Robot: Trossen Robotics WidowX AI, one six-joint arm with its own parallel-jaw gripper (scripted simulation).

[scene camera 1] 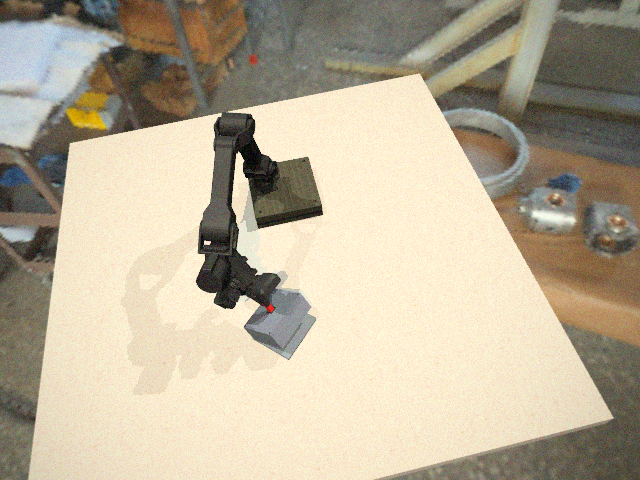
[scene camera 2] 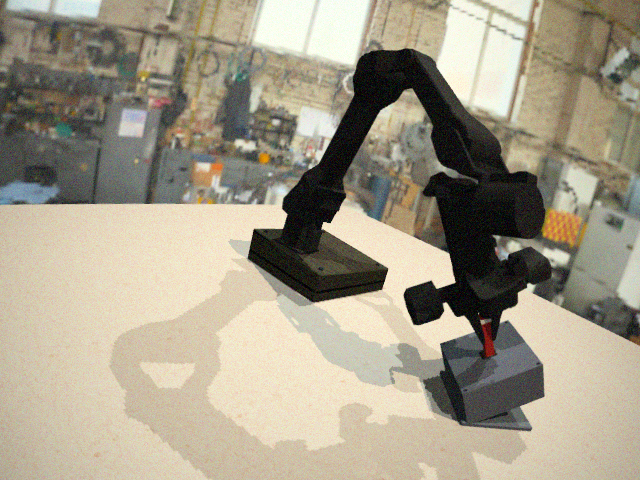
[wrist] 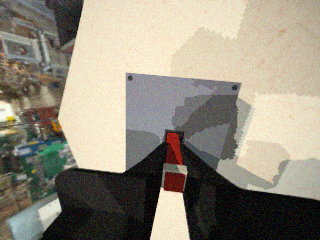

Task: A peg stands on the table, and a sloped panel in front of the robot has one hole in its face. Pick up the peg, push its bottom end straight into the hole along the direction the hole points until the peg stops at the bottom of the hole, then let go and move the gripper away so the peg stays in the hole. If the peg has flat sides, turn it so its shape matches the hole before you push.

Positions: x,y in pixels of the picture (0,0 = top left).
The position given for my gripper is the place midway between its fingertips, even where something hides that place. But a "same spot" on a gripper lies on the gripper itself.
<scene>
my gripper: scene camera 1; scene camera 2 487,341; wrist
same spot on my gripper: [wrist: 87,196] = [scene camera 1: 252,295]
same spot on grey sloped panel: [scene camera 1: 291,309] = [scene camera 2: 518,334]
</scene>
